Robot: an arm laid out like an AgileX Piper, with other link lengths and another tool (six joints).
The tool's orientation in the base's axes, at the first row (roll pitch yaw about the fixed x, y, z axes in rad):
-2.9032 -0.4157 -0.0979
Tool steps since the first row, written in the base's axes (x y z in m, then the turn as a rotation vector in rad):
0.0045 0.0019 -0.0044 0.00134 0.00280 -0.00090
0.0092 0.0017 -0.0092 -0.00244 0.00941 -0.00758
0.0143 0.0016 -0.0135 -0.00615 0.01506 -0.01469
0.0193 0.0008 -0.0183 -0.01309 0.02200 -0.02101
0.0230 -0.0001 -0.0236 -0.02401 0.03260 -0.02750
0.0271 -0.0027 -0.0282 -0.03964 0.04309 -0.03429
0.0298 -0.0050 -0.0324 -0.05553 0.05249 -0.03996
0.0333 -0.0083 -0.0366 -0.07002 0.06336 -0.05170
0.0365 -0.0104 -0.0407 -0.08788 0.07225 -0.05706
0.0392 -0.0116 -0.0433 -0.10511 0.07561 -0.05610
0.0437 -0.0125 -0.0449 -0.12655 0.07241 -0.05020
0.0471 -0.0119 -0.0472 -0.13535 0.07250 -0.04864
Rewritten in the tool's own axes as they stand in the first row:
0.0022 -0.0009 0.0061 0.00061 -0.00254 0.00190
0.0045 0.0003 0.0123 -0.00612 -0.00755 0.00758
0.0074 0.0014 0.0182 -0.01288 -0.01153 0.01348
0.0101 0.0032 0.0244 -0.02237 -0.01694 0.01759
0.0114 0.0052 0.0305 -0.03588 -0.02589 0.02093
0.0135 0.0087 0.0357 -0.05379 -0.03466 0.02256
0.0145 0.0119 0.0401 -0.07139 -0.04261 0.02288
0.0163 0.0160 0.0447 -0.09029 -0.05069 0.02946
0.0177 0.0189 0.0492 -0.10951 -0.05821 0.02858
0.0192 0.0207 0.0524 -0.12511 -0.06170 0.02127
0.0228 0.0219 0.0555 -0.14196 -0.05985 0.00652
0.0249 0.0218 0.0591 -0.14936 -0.06027 0.00151

